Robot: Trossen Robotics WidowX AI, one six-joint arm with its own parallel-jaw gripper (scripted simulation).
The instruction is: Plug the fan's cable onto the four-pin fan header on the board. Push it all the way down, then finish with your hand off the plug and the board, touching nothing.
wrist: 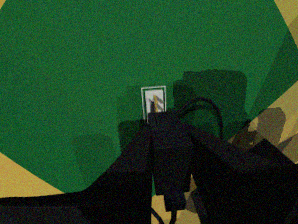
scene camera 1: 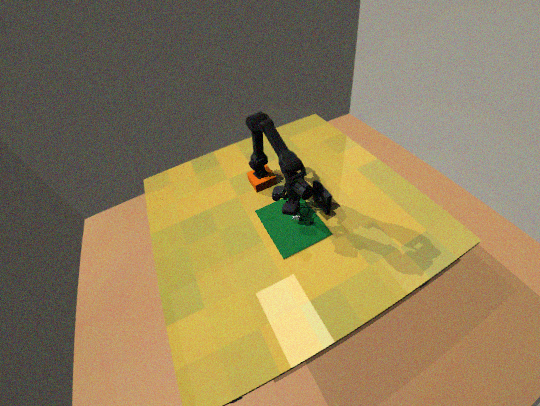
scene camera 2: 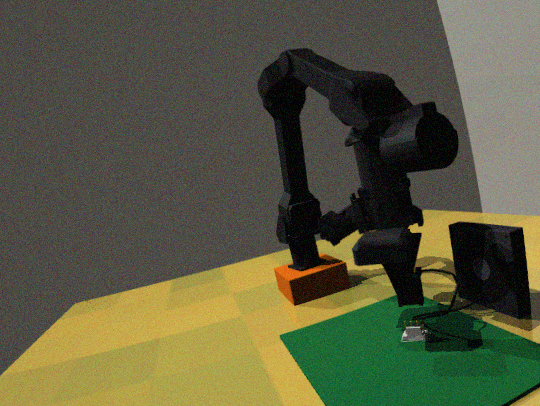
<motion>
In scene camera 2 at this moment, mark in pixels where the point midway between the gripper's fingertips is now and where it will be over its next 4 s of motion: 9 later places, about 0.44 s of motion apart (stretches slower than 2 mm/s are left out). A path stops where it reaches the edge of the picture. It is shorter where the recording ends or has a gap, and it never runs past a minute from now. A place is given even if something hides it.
The gripper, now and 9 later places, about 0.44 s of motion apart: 404, 294; 405, 309; 406, 310; 406, 311; 406, 313; 406, 315; 407, 320; 408, 324; 399, 289; 323, 288
</motion>
